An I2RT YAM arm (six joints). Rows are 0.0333 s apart.
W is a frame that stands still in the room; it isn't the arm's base.
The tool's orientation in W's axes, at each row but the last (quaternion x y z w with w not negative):
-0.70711 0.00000 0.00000 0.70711
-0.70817 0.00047 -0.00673 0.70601
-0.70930 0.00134 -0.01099 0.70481
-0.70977 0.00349 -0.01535 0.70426
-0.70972 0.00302 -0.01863 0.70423
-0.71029 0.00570 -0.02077 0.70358
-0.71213 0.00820 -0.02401 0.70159
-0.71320 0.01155 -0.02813 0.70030
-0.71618 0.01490 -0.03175 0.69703
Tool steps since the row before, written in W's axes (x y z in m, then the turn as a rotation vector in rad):
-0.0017 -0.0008 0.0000 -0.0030 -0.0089 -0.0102
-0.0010 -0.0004 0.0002 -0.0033 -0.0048 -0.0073
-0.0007 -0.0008 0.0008 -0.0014 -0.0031 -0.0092
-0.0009 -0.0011 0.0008 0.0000 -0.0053 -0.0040
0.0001 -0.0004 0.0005 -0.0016 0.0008 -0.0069
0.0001 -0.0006 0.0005 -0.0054 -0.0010 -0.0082
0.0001 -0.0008 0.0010 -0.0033 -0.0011 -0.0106
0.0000 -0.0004 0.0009 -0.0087 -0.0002 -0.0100
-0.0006 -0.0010 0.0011 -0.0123 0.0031 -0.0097
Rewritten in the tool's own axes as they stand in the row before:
-0.0017 0.0000 -0.0008 -0.0030 0.0102 -0.0089
-0.0010 -0.0002 -0.0004 -0.0033 0.0073 -0.0048
-0.0007 -0.0008 -0.0008 -0.0015 0.0092 -0.0031
-0.0009 -0.0008 -0.0011 0.0001 0.0040 -0.0053
0.0001 -0.0005 -0.0004 -0.0018 0.0069 0.0008
0.0001 -0.0005 -0.0006 -0.0055 0.0081 -0.0011
0.0002 -0.0010 -0.0008 -0.0035 0.0105 -0.0011
0.0000 -0.0009 -0.0004 -0.0089 0.0098 -0.0005
-0.0005 -0.0011 -0.0011 -0.0127 0.0093 0.0025

